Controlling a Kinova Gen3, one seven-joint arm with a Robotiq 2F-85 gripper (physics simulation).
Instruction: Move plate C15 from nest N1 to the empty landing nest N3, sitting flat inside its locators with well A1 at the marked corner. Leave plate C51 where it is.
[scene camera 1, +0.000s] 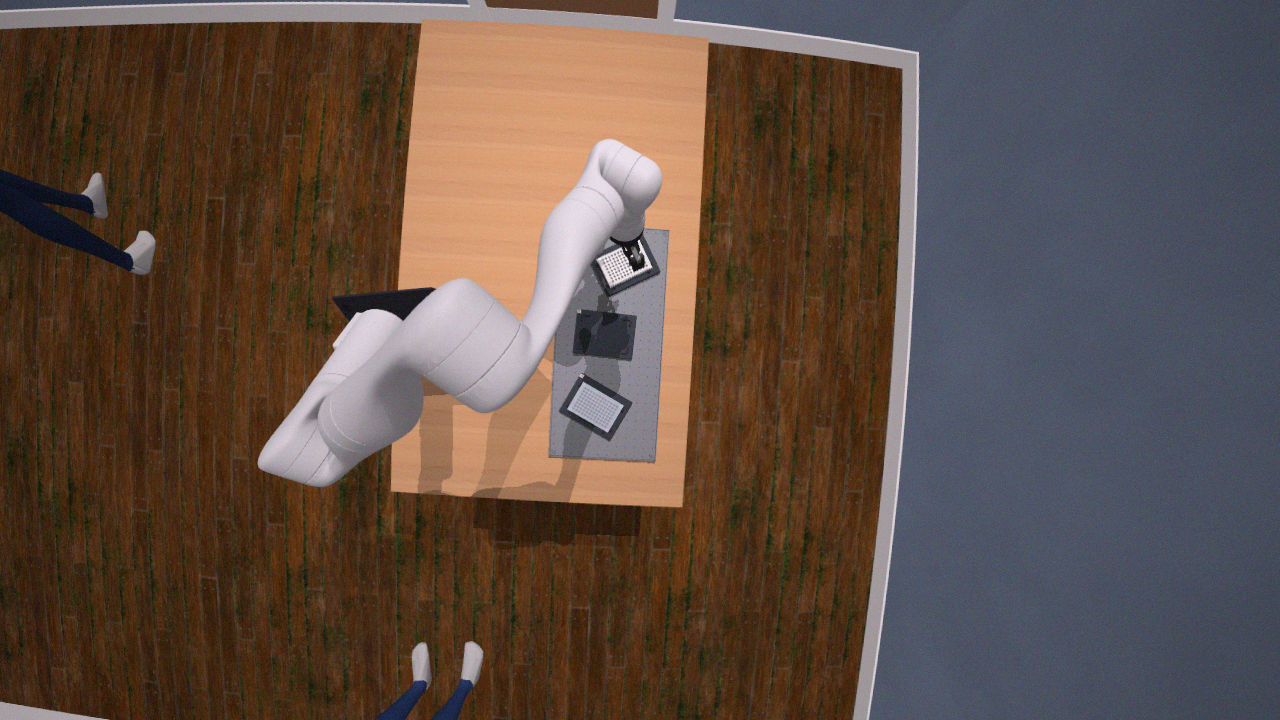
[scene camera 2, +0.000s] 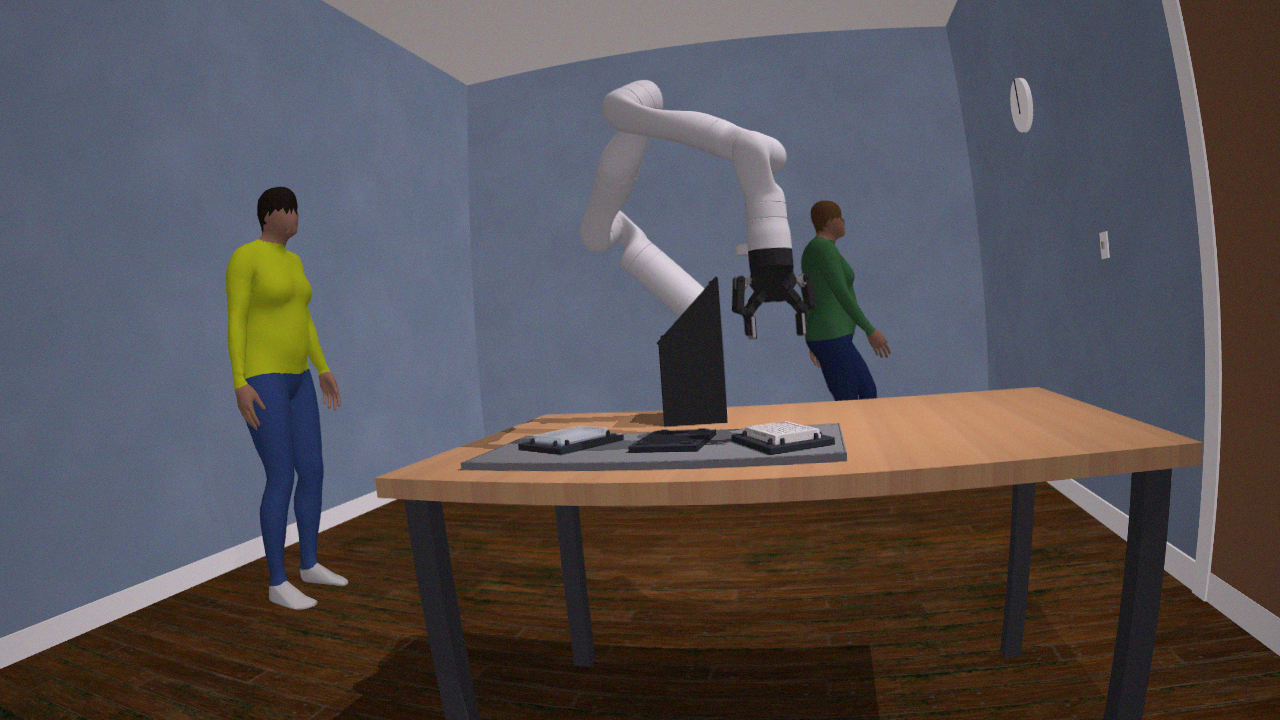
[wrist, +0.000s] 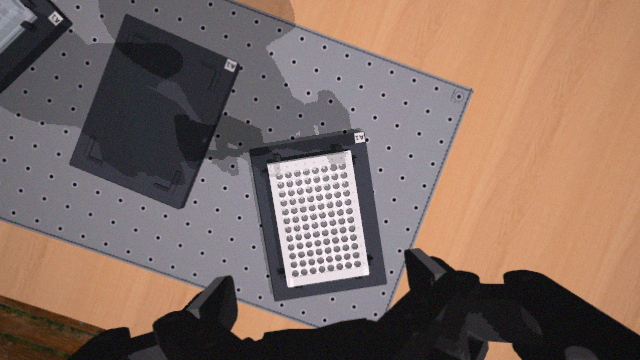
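A white plate with round wells (scene camera 1: 612, 271) (scene camera 2: 780, 432) (wrist: 320, 220) sits in a dark nest (wrist: 377, 272) with its A1 tag at the top right corner in the wrist view. An empty dark nest (scene camera 1: 605, 334) (scene camera 2: 671, 440) (wrist: 145, 110) with corner locators lies in the middle. A translucent plate (scene camera 1: 595, 407) (scene camera 2: 569, 436) (wrist: 11, 21) sits in the third nest (scene camera 1: 617, 430) (wrist: 37, 42). No plate or nest names are readable. My gripper (scene camera 1: 635, 257) (scene camera 2: 775, 329) (wrist: 320, 281) is open and empty, high above the white plate's nest; in the wrist view the fingertips flank that plate's lower end.
The nests stand on a grey perforated board (scene camera 1: 648, 376) (scene camera 2: 716, 462) (wrist: 400, 150) on a wooden table (scene camera 1: 519, 116) (scene camera 2: 966, 438) (wrist: 550, 165). A black angled stand (scene camera 1: 380, 300) (scene camera 2: 693, 376) is at the arm's base. Two people stand beyond the table.
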